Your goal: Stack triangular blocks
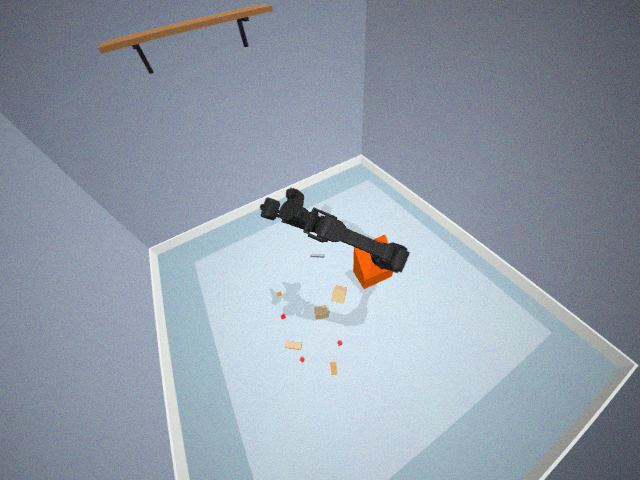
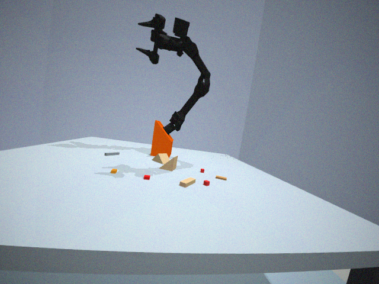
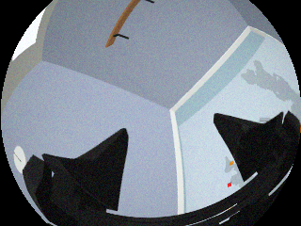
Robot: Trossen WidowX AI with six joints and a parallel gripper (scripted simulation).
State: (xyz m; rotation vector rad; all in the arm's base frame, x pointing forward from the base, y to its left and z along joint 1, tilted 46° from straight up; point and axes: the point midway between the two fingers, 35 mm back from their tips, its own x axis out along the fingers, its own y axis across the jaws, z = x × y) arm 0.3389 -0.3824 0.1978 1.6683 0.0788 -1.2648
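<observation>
The triangular block is 520 mm below my gripper tip, 160 mm to the left of it and 160 mm behind it. Round my gripper tip: small orange cube 540 mm below, 110 mm ahead, 10 mm to the left; grey bar 540 mm below, 170 mm behind, 100 mm to the right.
</observation>
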